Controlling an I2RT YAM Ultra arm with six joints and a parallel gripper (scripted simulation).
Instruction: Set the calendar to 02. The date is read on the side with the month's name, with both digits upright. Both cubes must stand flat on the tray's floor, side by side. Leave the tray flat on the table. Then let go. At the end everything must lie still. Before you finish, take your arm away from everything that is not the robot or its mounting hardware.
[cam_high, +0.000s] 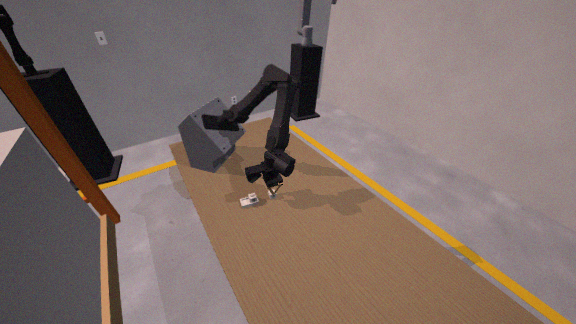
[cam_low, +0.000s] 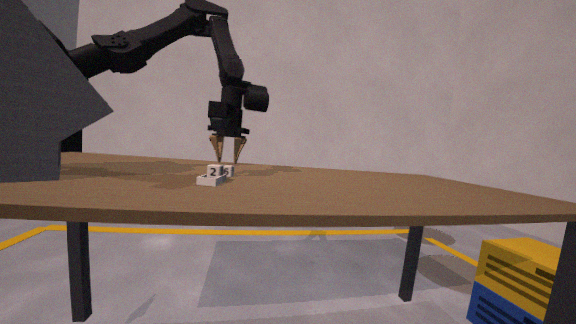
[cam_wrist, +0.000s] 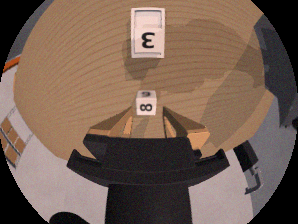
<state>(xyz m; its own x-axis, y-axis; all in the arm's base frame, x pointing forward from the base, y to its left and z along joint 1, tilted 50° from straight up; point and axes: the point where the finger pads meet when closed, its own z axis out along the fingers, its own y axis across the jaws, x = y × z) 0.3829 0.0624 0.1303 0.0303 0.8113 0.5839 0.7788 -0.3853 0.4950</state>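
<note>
Right now my hand is 1 cm past the small white tray, 11 cm to the left of it and 4 cm above it.
</note>
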